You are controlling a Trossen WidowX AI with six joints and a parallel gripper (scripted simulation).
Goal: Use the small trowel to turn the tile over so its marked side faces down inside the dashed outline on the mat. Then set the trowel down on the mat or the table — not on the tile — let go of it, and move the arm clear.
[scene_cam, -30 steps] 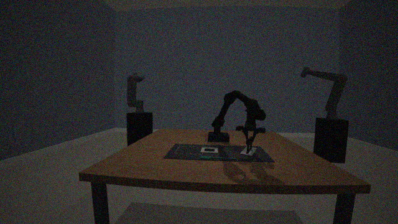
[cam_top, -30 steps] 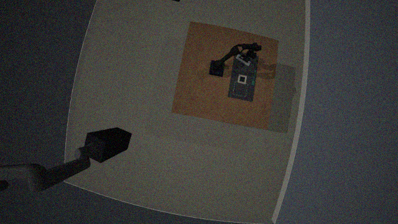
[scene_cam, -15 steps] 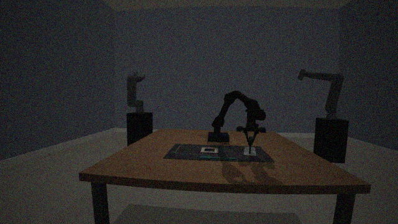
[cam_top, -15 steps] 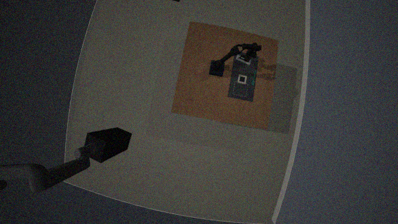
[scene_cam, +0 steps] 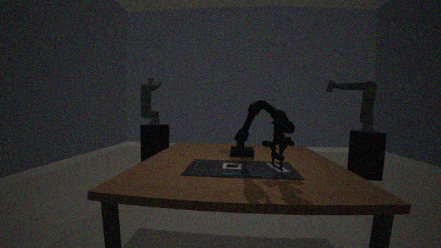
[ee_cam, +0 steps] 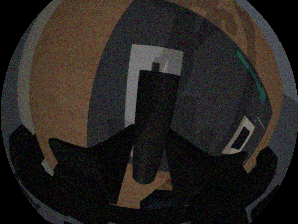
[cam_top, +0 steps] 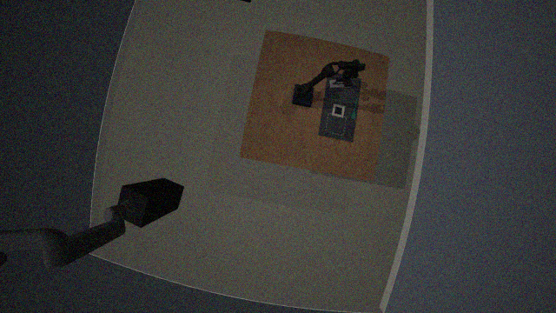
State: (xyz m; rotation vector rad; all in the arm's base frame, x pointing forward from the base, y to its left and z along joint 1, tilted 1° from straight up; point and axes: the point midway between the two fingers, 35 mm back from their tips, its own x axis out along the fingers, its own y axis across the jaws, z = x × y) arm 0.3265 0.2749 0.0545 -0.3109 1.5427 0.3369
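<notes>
My gripper tip is 20 mm past the trowel, 20 mm above it and 10 mm to the left of it. From my gripper tip the other things lie so: tile: 270 mm to the right, 60 mm below, 60 mm ahead; then dark mat: 210 mm to the right, 80 mm below, 70 mm ahead.
</notes>
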